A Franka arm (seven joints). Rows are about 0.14 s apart.
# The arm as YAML. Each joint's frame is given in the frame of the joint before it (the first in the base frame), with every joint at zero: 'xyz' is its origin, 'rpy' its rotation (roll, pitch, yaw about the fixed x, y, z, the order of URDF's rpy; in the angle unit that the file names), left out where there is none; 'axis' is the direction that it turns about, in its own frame. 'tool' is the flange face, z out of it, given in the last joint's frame.
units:
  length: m
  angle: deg
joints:
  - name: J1
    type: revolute
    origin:
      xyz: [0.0, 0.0, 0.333]
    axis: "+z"
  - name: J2
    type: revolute
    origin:
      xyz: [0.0, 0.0, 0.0]
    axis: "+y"
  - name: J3
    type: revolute
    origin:
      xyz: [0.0, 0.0, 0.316]
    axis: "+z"
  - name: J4
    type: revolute
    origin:
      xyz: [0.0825, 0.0, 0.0]
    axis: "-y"
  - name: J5
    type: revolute
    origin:
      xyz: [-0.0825, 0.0, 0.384]
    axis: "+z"
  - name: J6
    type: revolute
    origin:
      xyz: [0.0, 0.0, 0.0]
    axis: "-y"
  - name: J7
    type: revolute
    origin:
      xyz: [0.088, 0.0, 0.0]
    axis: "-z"
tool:
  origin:
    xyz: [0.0, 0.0, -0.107]
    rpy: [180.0, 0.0, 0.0]
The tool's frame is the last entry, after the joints.
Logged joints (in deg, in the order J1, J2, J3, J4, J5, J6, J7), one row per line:
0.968, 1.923, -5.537, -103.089, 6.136, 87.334, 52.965
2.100, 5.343, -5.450, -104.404, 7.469, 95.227, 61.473
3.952, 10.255, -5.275, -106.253, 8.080, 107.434, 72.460
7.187, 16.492, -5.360, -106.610, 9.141, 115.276, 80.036
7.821, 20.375, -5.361, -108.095, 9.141, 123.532, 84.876
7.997, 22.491, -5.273, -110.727, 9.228, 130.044, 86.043
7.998, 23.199, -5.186, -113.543, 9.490, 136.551, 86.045
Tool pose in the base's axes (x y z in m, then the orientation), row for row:
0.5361, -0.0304, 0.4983, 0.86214, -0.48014, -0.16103, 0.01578
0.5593, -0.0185, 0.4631, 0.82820, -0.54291, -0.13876, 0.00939
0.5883, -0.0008, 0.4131, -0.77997, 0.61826, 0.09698, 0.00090
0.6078, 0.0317, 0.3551, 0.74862, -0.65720, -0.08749, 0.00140
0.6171, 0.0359, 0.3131, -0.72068, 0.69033, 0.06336, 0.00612
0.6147, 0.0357, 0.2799, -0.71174, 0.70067, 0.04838, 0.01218
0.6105, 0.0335, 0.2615, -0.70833, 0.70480, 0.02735, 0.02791
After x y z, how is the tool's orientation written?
As a quaternion, x y z w.
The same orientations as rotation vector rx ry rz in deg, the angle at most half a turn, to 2 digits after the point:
153.65, -85.57, -28.70
148.19, -97.14, -24.83
-140.31, 111.22, 17.45
134.63, -118.19, -15.73
-129.22, 123.78, 11.36
-127.13, 125.15, 8.64
-125.28, 124.66, 4.84

